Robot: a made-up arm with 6 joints. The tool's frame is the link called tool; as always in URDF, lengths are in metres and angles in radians. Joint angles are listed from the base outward. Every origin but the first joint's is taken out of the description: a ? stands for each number. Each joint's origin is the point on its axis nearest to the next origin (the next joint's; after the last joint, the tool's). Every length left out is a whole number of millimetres.
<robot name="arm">
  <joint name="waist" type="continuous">
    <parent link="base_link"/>
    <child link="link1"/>
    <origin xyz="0 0 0.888" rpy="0 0 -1.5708"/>
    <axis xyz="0 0 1"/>
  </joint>
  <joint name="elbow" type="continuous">
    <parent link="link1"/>
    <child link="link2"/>
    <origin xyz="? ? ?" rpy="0 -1.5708 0"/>
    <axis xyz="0 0 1"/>
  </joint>
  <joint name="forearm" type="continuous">
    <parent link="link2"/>
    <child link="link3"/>
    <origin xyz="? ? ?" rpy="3.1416 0 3.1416"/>
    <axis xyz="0 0 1"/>
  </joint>
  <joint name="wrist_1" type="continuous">
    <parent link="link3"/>
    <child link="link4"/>
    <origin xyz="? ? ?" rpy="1.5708 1.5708 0"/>
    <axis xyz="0 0 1"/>
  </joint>
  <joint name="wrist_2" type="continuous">
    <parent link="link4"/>
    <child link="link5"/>
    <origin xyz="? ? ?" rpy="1.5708 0 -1.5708"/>
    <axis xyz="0 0 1"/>
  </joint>
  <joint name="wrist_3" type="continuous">
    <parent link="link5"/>
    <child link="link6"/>
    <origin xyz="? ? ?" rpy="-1.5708 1.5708 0"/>
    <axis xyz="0 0 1"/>
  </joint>
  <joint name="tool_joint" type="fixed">
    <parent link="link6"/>
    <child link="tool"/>
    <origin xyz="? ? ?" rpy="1.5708 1.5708 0"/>
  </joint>
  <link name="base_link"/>
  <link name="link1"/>
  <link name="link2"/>
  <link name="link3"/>
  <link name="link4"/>
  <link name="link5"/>
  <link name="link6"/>
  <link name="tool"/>
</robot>
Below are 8 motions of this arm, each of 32 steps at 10 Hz.
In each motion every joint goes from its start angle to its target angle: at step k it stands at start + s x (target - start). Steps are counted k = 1, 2, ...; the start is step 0. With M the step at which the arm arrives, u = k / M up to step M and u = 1 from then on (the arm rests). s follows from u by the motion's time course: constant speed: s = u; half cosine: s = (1 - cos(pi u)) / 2; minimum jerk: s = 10 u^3 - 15 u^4 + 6 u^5.
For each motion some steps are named. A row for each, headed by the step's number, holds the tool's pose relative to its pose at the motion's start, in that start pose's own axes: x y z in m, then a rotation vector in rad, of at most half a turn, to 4 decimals.
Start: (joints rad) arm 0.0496 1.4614 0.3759 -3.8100 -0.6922 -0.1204
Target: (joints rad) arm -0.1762 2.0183 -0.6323 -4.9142 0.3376 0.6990
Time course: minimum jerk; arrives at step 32
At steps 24, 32:
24: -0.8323 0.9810 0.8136 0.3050 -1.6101 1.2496
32: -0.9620 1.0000 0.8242 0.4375 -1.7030 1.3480

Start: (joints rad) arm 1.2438 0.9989 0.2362 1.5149 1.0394 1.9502
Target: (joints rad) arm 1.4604 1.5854 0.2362 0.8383 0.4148 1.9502
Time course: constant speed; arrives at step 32
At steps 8, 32:
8: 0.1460 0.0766 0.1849 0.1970 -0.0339 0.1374
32: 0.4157 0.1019 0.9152 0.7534 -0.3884 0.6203

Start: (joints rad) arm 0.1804 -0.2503 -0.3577 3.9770 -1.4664 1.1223
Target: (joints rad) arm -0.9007 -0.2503 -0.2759 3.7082 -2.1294 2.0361
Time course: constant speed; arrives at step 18
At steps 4, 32:
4: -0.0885 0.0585 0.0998 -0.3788 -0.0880 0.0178
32: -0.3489 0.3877 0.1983 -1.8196 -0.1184 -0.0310

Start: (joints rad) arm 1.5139 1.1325 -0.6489 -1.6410 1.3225 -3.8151
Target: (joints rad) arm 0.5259 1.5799 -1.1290 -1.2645 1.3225 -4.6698
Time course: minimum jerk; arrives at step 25
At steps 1, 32:
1: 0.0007 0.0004 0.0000 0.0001 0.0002 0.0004
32: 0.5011 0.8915 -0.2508 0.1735 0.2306 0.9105

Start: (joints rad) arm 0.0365 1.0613 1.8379 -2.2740 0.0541 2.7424
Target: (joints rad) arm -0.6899 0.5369 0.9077 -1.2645 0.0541 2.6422
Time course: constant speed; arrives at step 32
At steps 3, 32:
3: 0.0208 -0.0923 -0.0297 -0.1318 0.0544 -0.0316
32: -0.1891 -0.9628 -0.0820 -1.2758 0.7401 -0.1312

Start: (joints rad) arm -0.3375 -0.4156 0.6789 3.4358 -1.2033 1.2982
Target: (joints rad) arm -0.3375 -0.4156 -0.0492 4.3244 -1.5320 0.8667
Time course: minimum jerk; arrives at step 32
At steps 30, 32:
30: -0.5481 -0.2934 -0.2948 0.7158 0.7073 -0.6681
32: -0.5496 -0.2933 -0.2954 0.7182 0.7085 -0.6696

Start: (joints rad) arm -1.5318 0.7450 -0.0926 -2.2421 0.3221 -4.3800
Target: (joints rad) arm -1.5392 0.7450 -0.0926 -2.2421 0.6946 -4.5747
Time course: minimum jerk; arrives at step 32
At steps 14, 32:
14: -0.0019 -0.0406 -0.0114 0.0770 0.0418 -0.1384
32: -0.0165 -0.1036 -0.0295 0.1987 0.0878 -0.3666

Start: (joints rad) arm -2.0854 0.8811 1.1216 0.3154 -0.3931 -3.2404
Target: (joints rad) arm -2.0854 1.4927 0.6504 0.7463 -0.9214 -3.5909
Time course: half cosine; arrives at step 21
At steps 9, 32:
9: 0.2502 -0.0995 0.5543 -0.0928 -0.5944 0.0332
32: 0.2073 -0.1847 1.4114 -0.3937 -1.4266 0.1850

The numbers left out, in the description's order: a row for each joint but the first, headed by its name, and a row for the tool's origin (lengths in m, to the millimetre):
elbow: 0 0.099 0
forearm: 0.951 0 0
wrist_1: -0.264 0.64 0
wrist_2: 0 0 0
wrist_3: 0 -0.272 0
tool: 0 0 0

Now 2 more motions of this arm.
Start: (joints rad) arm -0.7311 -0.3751 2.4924 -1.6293 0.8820 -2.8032
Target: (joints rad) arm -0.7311 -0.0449 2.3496 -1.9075 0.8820 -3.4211
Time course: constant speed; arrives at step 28
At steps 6, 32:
6: -0.0170 0.1373 0.0151 0.0922 -0.0210 0.1085
32: -0.1582 0.6362 -0.0187 0.4185 0.0787 0.5121

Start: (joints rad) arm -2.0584 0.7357 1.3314 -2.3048 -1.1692 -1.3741
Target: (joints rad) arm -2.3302 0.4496 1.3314 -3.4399 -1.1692 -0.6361
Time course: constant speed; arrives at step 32
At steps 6, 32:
6: -0.0015 -0.0066 -0.1550 -0.1278 0.1911 0.0392
32: -0.0748 -0.1646 -0.7243 -0.5651 0.9587 0.3340

